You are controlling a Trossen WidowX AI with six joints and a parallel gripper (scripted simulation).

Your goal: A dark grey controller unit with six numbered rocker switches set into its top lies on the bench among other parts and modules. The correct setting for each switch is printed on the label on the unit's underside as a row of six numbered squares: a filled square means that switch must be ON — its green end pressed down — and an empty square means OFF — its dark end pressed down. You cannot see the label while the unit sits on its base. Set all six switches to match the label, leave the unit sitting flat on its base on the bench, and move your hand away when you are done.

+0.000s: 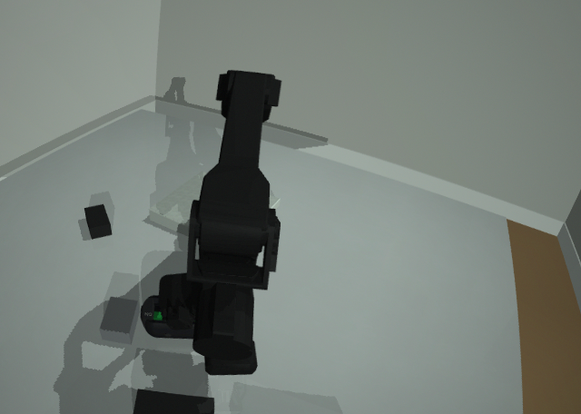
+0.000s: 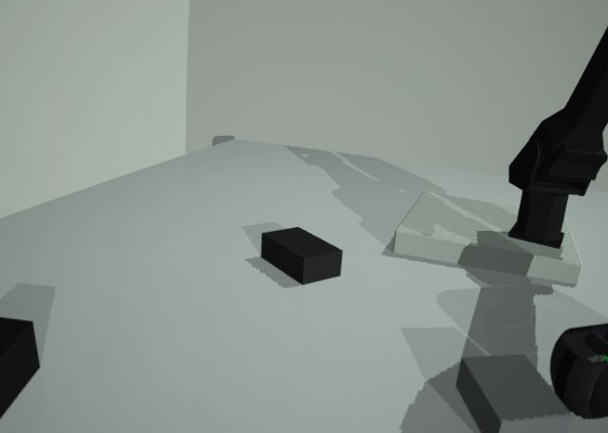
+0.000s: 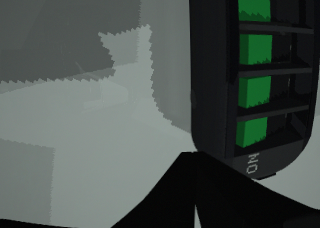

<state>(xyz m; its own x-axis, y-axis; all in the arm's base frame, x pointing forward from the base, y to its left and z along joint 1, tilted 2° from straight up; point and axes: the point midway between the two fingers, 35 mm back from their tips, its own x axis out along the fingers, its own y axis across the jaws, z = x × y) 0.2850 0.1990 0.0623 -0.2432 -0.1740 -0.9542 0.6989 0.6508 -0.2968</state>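
Right now the grey block is 70 mm ahead of my gripper tip, 160 mm to the right of it and 40 mm below it.
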